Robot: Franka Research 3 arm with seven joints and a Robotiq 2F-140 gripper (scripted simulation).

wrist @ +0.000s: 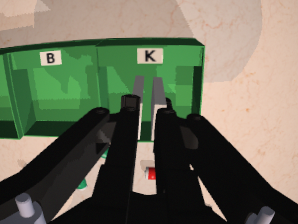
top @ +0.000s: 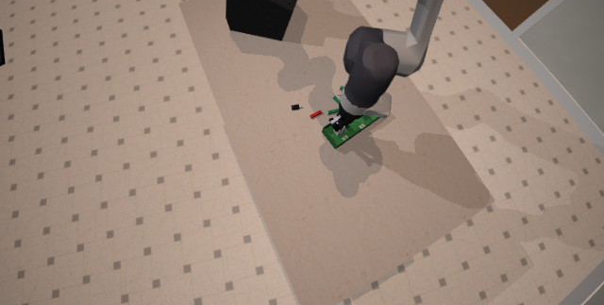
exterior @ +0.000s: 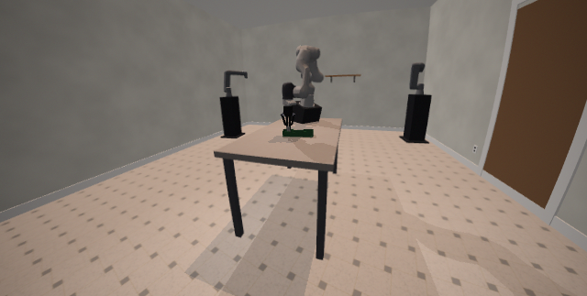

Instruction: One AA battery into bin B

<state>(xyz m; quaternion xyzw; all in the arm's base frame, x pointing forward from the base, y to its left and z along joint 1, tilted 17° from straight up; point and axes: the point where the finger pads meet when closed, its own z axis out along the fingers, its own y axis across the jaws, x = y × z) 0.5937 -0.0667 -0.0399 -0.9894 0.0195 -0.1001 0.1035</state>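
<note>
Right now the green bin is 8 cm to the left of my hand and 3 cm below it. Round my hand: green AA battery: 11 cm behind, 8 cm to the left, 4 cm below; then black part: 17 cm behind, 7 cm to the right, 5 cm below; then red cell: 10 cm behind, 3 cm to the right, 4 cm below.
</note>
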